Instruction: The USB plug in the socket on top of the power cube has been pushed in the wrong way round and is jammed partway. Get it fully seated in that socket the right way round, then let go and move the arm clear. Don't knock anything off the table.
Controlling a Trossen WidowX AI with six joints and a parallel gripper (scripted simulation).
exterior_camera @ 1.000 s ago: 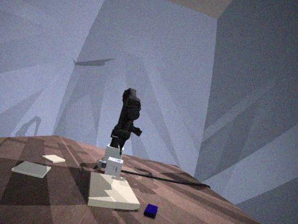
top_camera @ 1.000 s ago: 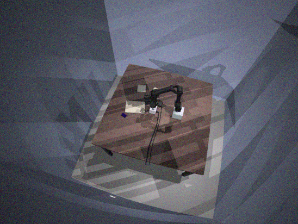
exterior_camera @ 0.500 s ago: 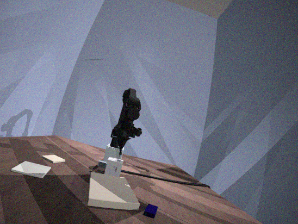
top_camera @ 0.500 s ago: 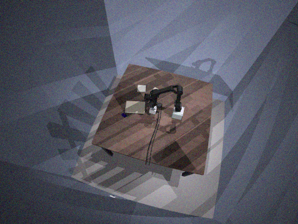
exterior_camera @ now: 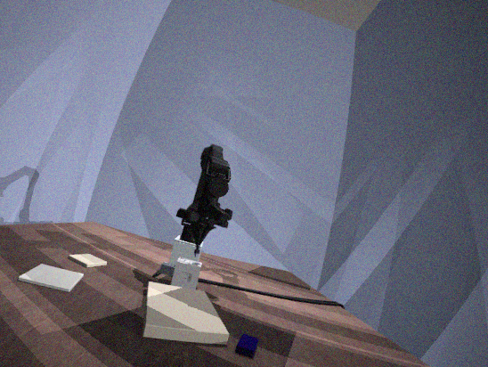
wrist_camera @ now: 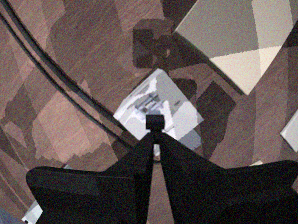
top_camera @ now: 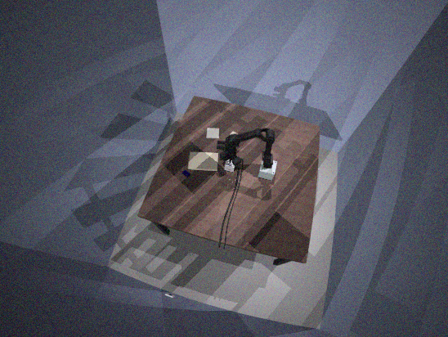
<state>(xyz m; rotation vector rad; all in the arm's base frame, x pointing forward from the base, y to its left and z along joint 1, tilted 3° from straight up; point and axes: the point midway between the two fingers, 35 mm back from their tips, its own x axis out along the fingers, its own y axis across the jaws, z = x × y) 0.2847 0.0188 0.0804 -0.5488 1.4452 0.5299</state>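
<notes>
The dark USB plug is 2 cm below my gripper tip. From my gripper tip the other things lie so: small blue block 34 cm ahead, 10 cm to the left, 13 cm below; cream wedge block 22 cm ahead, 3 cm to the right, 12 cm below.
</notes>
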